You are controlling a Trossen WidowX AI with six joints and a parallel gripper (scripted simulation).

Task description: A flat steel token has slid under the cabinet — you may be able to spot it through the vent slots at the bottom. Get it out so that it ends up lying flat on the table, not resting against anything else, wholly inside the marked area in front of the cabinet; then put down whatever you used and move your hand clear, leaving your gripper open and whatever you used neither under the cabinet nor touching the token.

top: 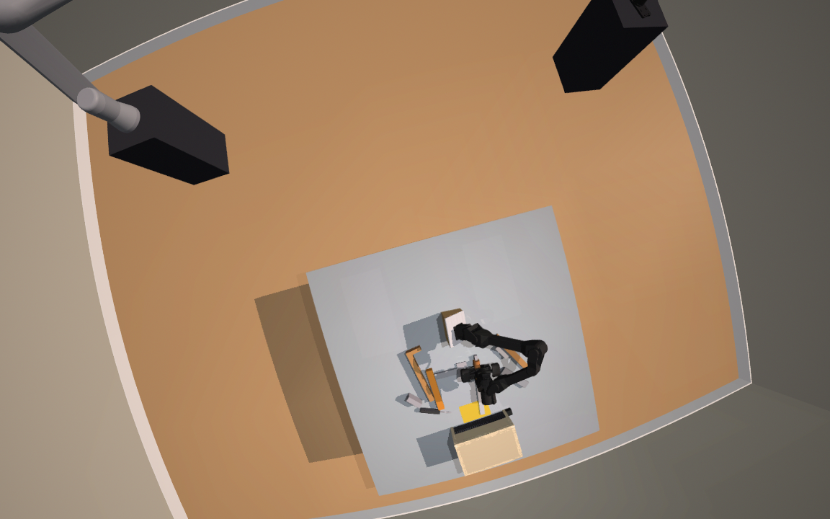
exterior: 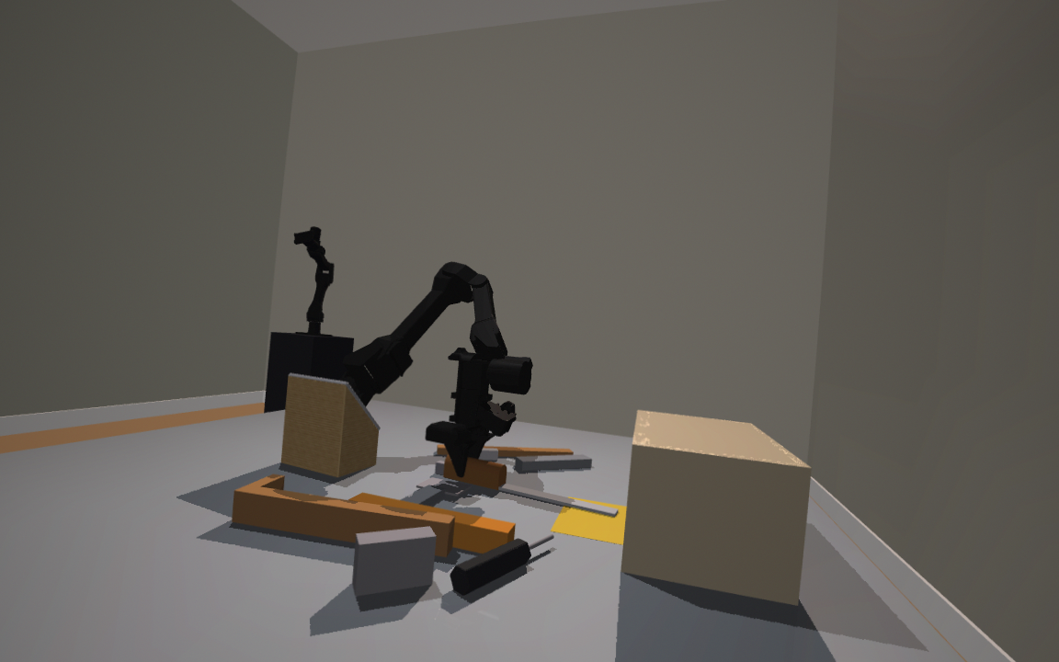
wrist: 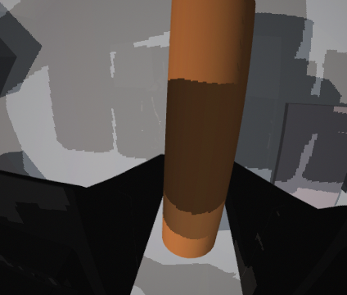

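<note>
Right now the grey cube is 50 mm behind my gripper tip. Round my gripper tip: grey bar: 180 mm to the left, 110 mm ahead; orange stick: 200 mm to the left, 10 mm behind; grey t-shaped piece: 110 mm to the right.
</note>
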